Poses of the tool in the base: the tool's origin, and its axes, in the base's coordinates. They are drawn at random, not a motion.
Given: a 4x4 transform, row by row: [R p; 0 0 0 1], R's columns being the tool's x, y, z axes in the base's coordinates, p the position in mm. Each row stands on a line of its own.
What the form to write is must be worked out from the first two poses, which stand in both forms.
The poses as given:
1:
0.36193, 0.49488, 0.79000, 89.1
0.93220, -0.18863, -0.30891, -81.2
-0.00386, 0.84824, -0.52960, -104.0
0, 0, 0, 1
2:
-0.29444, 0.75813, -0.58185, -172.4
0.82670, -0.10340, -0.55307, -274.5
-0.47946, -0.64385, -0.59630, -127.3
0, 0, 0, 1
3:
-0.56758, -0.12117, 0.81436, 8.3
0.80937, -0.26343, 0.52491, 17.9
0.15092, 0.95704, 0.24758, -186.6
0, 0, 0, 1
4:
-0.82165, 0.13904, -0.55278, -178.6
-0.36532, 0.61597, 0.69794, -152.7
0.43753, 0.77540, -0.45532, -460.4
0, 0, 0, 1
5:
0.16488, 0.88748, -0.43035, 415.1
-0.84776, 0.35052, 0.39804, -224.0
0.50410, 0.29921, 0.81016, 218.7
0, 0, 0, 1
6:
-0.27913, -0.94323, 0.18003, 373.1
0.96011, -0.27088, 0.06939, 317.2
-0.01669, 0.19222, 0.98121, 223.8
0, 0, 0, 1
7:
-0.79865, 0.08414, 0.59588, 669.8
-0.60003, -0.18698, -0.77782, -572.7
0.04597, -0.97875, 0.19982, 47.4
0, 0, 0, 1
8:
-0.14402, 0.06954, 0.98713, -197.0
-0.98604, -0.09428, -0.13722, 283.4
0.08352, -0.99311, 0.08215, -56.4
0, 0, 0, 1
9:
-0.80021, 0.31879, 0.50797, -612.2
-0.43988, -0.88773, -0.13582, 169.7
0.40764, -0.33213, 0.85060, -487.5
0, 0, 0, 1
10:
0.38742, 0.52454, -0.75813, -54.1
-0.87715, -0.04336, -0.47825, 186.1
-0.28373, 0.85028, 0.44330, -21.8
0, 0, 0, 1
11:
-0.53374, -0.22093, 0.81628, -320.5
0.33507, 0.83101, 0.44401, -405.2
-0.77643, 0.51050, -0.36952, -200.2
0, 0, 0, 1
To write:
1: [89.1, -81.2, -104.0, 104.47, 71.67, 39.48]
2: [-172.4, -274.5, -127.3, -104.16, -117.47, 78.67]
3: [8.3, 17.9, -186.6, 50.35, 77.29, 108.41]
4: [-178.6, -152.7, -460.4, 10.16, -129.92, -66.17]
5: [415.1, -224.0, 218.7, -4.04, -38.18, -70.90]
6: [373.1, 317.2, 223.8, 6.82, 10.93, 105.74]
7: [669.8, -572.7, 47.4, -34.19, 93.58, -116.43]
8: [-197.0, 283.4, -56.4, -65.72, 69.39, -81.06]
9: [-612.2, 169.7, -487.5, -38.94, 19.90, -150.51]
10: [-54.1, 186.1, -21.8, 64.20, -22.93, -67.74]
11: [-320.5, -405.2, -200.2, 4.82, 115.49, 40.32]
